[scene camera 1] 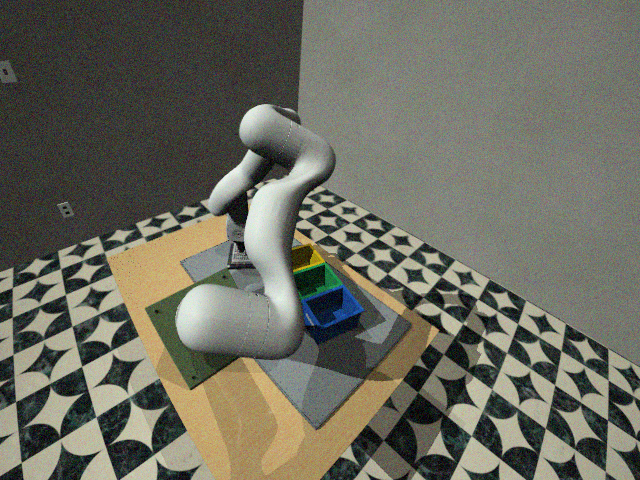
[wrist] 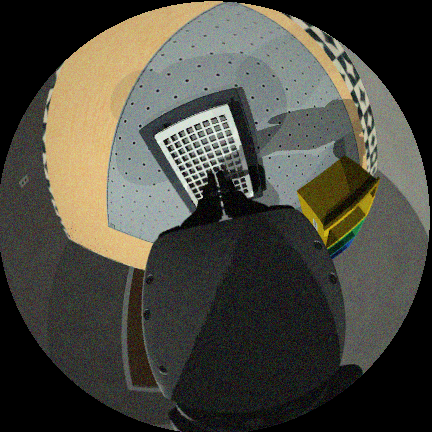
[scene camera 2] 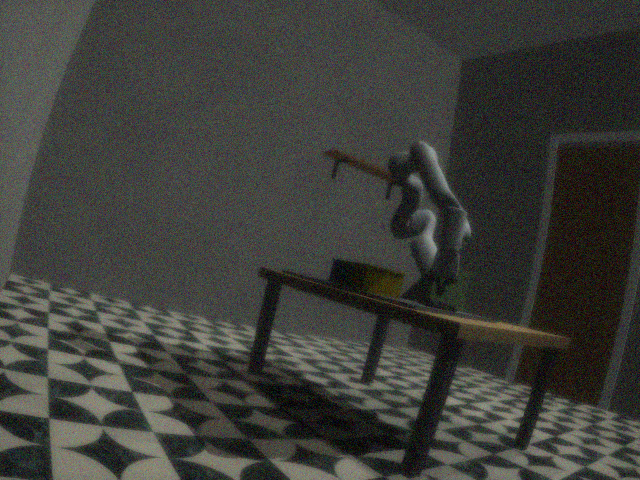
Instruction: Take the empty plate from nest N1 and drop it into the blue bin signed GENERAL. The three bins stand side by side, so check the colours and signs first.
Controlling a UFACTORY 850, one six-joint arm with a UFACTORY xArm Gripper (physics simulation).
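The white gridded plate (scene camera 1: pixel 236 256) (wrist: pixel 191 150) lies in the dark nest (scene camera 1: pixel 240 266) (wrist: pixel 192 112), its wells looking empty. My gripper (scene camera 1: pixel 240 249) (scene camera 2: pixel 442 289) (wrist: pixel 216 182) is shut with nothing between its fingers. Its fingertips are in front of the near part of the plate in the wrist view; whether they touch it I cannot tell. The blue bin (scene camera 1: pixel 338 326) (wrist: pixel 343 249) stands at the near end of the bin row in scene camera 1. A small pale sign shows on its side, too small to read. The nest's label is not readable.
The green bin (scene camera 1: pixel 317 279) (wrist: pixel 354 234) stands in the middle of the row, and the yellow bin (scene camera 1: pixel 308 256) (scene camera 2: pixel 387 282) (wrist: pixel 325 195) at the far end. They stand on the grey perforated board (scene camera 1: pixel 310 403) (wrist: pixel 175 65). The arm's base is on a green plate (scene camera 1: pixel 168 330).
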